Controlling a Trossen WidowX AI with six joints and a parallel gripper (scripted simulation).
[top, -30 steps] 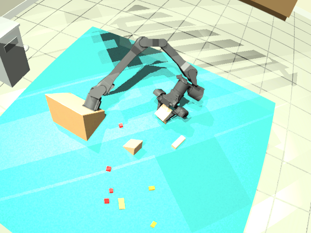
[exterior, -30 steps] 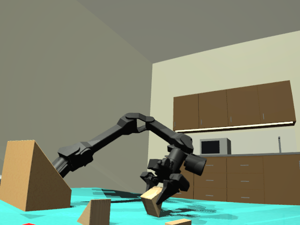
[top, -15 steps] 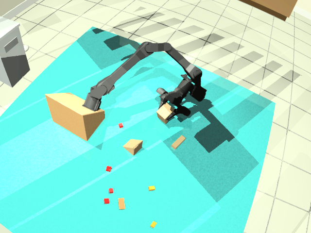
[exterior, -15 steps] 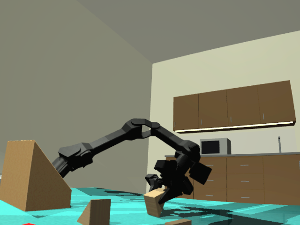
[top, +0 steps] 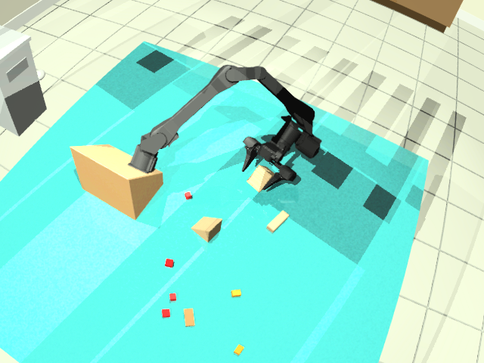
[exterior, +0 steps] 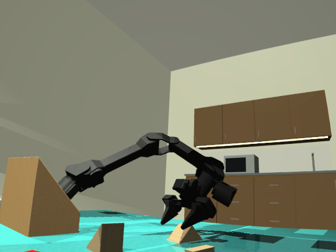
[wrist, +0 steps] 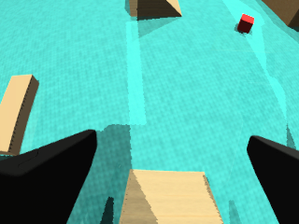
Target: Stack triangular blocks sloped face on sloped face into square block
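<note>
My gripper tip is now 110 mm short of the pale flat bar, 80 mm to the left of it and 40 mm above it.
</note>
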